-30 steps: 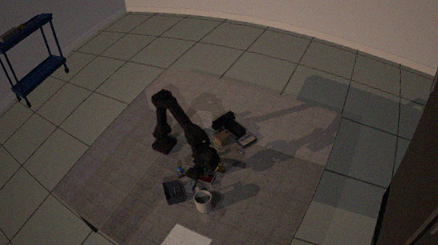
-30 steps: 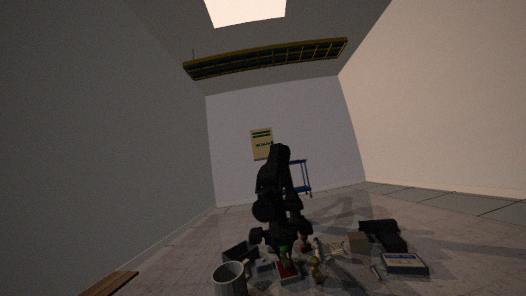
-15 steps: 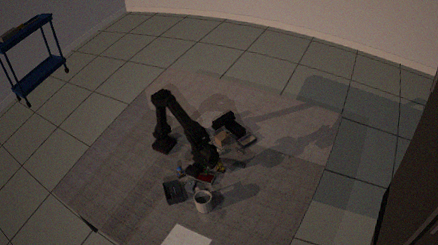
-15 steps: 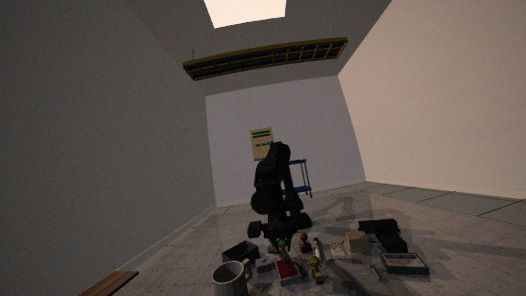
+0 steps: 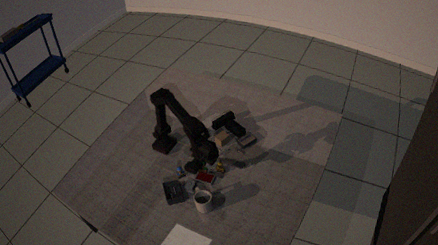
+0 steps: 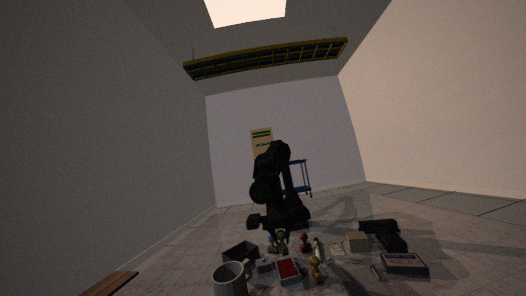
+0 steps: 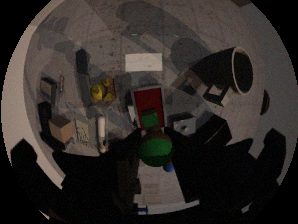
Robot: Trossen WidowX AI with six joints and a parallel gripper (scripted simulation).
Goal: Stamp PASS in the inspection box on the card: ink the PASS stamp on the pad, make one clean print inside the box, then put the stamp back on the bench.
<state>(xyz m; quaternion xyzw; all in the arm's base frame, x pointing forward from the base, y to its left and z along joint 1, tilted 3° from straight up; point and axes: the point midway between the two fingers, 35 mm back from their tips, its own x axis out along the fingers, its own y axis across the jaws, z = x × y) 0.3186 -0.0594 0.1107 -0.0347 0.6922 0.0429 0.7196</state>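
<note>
My gripper tip is now 170 mm to the right of the pale card, 90 mm above it and 80 mm past it. Round my gripper tip: yellow-knobbed stamp 80 mm to the left, 70 mm below, 30 mm ahead; then red ink pad 80 mm below; then green-knobbed stamp right at my gripper tip.
</note>
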